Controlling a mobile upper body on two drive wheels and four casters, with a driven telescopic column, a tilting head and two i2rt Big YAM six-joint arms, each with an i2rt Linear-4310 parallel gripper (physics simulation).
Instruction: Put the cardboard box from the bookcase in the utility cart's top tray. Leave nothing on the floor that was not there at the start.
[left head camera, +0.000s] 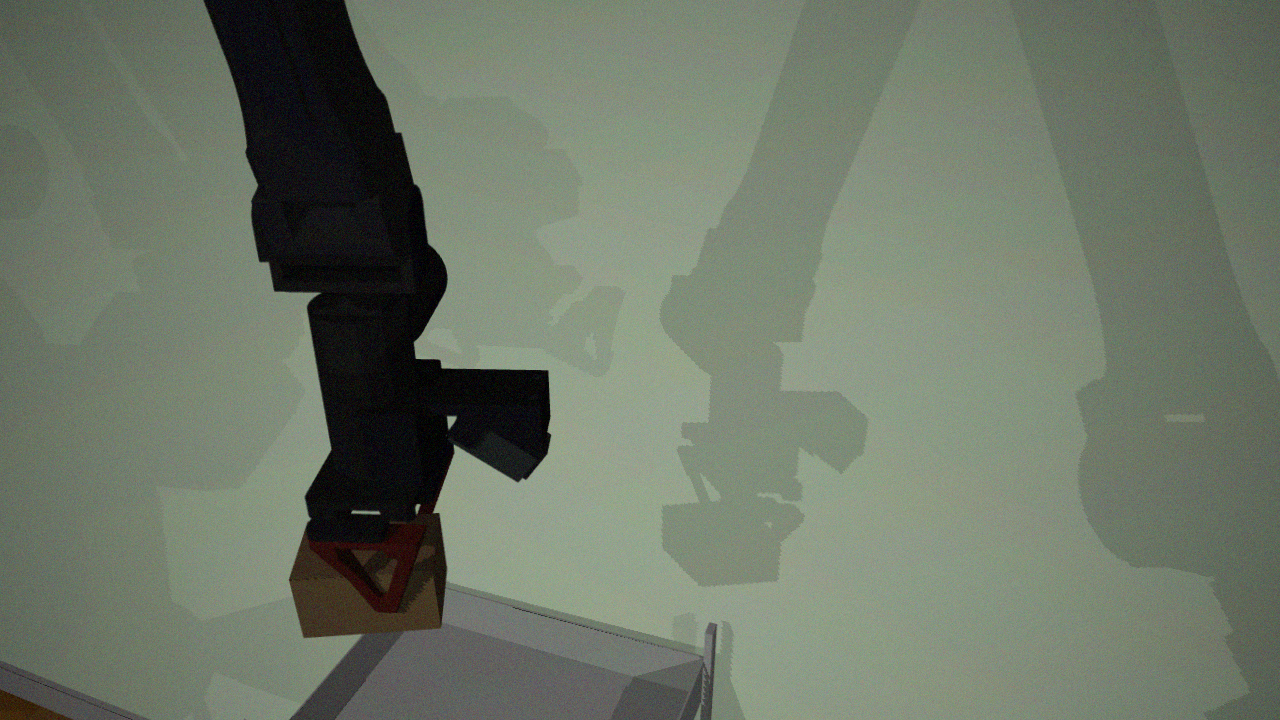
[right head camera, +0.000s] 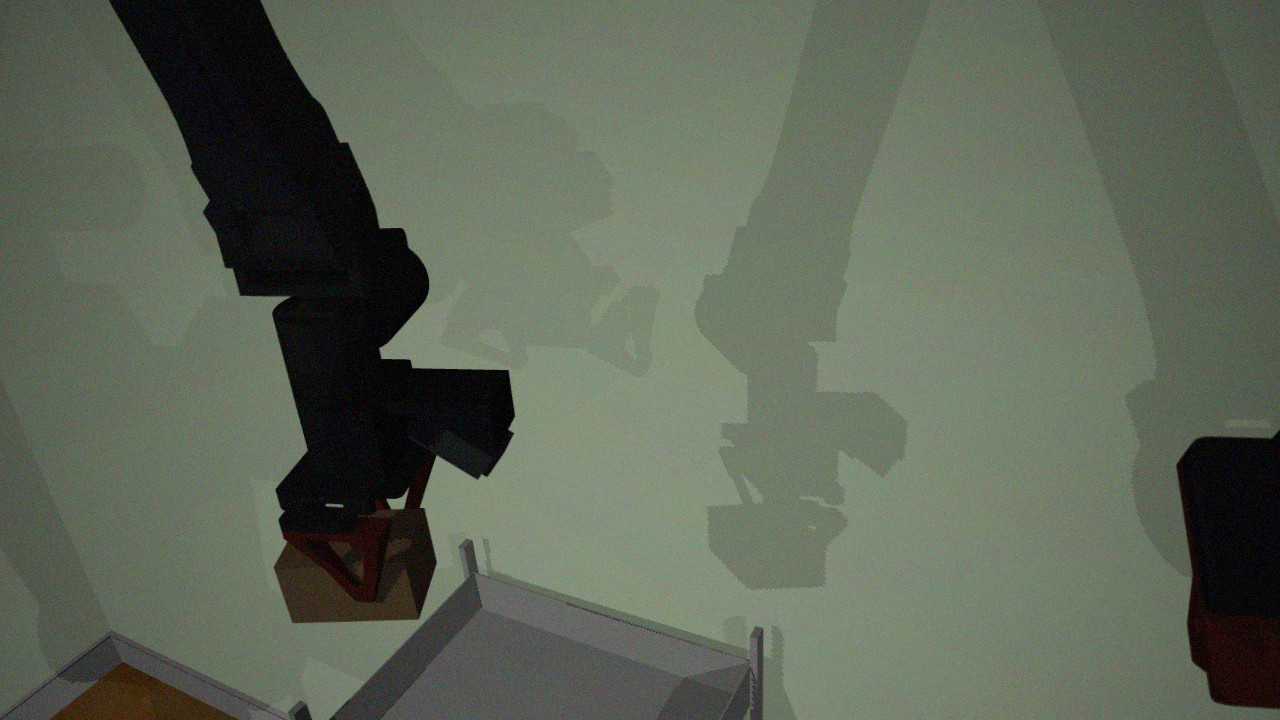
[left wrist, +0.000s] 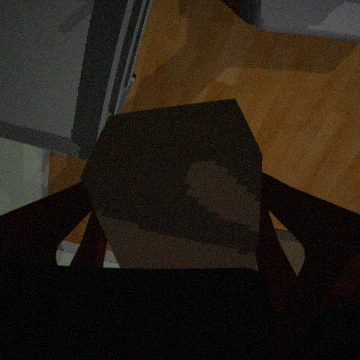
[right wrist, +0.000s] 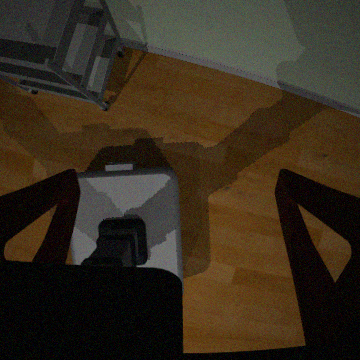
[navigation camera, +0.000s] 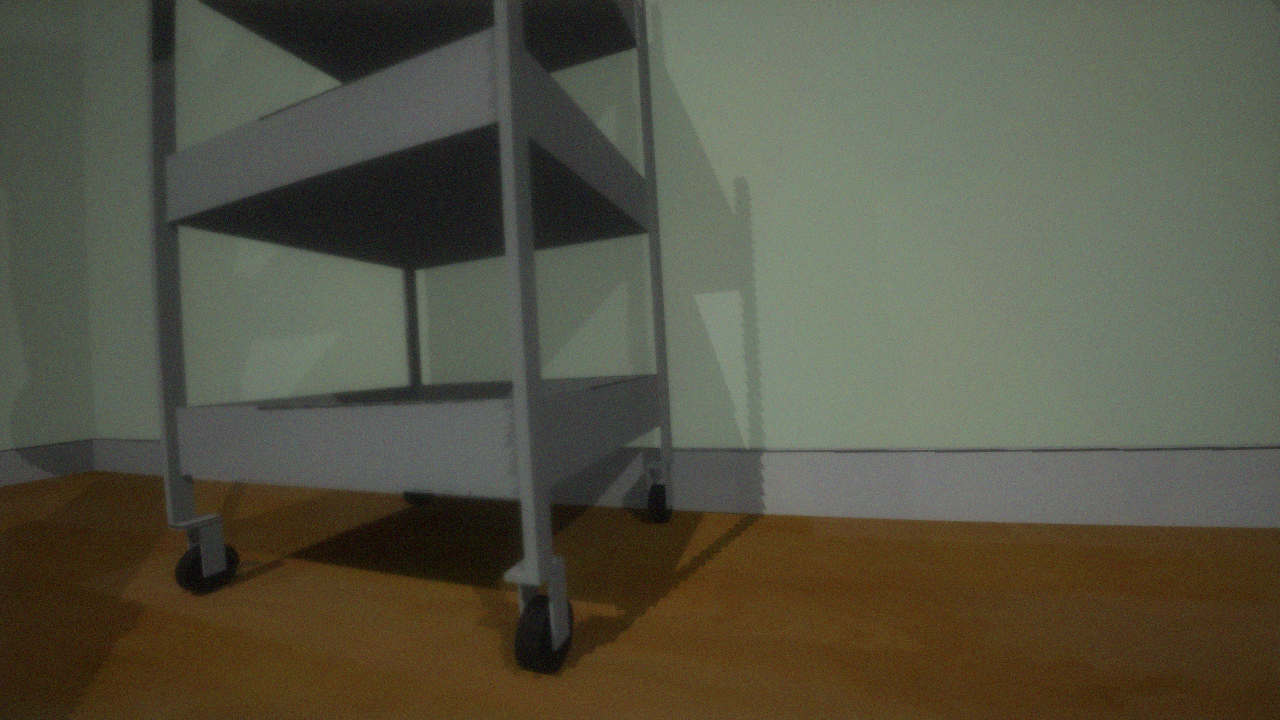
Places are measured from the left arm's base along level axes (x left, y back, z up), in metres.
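Pixels of known places: left gripper, between the fingertips: (left head camera: 399, 577) (right head camera: 384, 569) (left wrist: 179, 179); right gripper, between the fingertips: (right wrist: 177, 179).
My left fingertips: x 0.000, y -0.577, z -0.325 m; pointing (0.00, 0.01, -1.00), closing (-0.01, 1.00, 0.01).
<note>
Behind a point stands the place of what it marks.
The brown cardboard box (left head camera: 331, 615) {x 0.036, y -0.541, z -0.327 m} (right head camera: 313, 601) {x 0.037, y -0.541, z -0.326 m} (left wrist: 165, 145) {x -0.027, y -0.582, z -0.308 m} is held in my left gripper (left head camera: 392, 582) {x 0.000, y -0.577, z -0.325 m} (right head camera: 375, 573) {x 0.000, y -0.577, z -0.325 m} (left wrist: 179, 179) {x 0.000, y -0.577, z -0.325 m}, which is shut on it. The grey utility cart's top tray (left head camera: 572, 637) {x -0.060, y -1.010, z -0.802 m} (right head camera: 608, 634) {x -0.036, y -1.018, z -0.810 m} (left wrist: 92, 75) {x 0.090, y -0.767, z -0.843 m} lies low in both head views. The box covers the tray's back left corner in the left head view, but appears left of the tray in the right head view. In the left wrist view the tray is at the upper left, beside the box. My right gripper (right wrist: 177, 179) {x -0.461, y -0.346, z -0.132 m} is open and empty, and partly cut off in the right head view. The bookcase does not show.
The utility cart (navigation camera: 528, 358) {x -0.140, y -0.634, z -1.279 m} (right wrist: 20, 52) {x 0.005, y -0.730, z -0.844 m} stands on casters close to the green wall (navigation camera: 984, 223) {x -0.641, y -0.875, z -1.144 m} (left head camera: 939, 358) {x -0.454, y -0.934, z -0.335 m}. White skirting (navigation camera: 984, 483) {x -0.618, y -0.868, z -1.459 m} runs along the wall's foot. The robot's pale base (right wrist: 160, 195) {x -0.408, y -0.200, z -1.246 m} (left wrist: 310, 20) {x -0.016, y -0.111, z -1.247 m} stands on the wooden floor (right wrist: 250, 225) {x -0.882, y 0.028, z -1.506 m}.
</note>
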